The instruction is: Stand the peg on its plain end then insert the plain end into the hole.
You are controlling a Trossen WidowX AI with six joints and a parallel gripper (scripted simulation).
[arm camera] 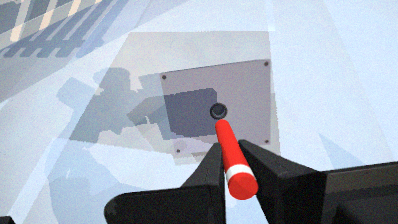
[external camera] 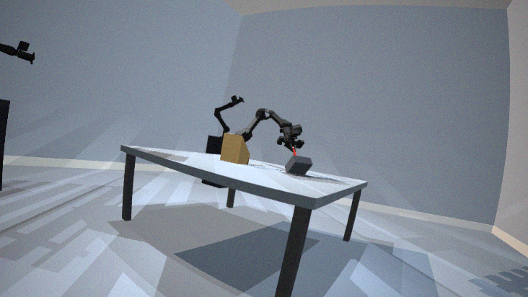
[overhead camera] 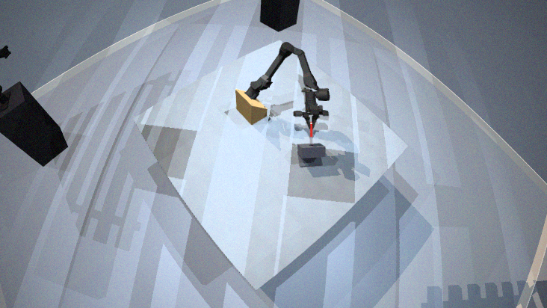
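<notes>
Right now the grey panel block is 60 mm ahead of my gripper tip, 50 mm to the right of it and 80 mm below it. Round my gripper tip: red peg (10 mm behind, 10 mm to the left, 10 mm above).
</notes>
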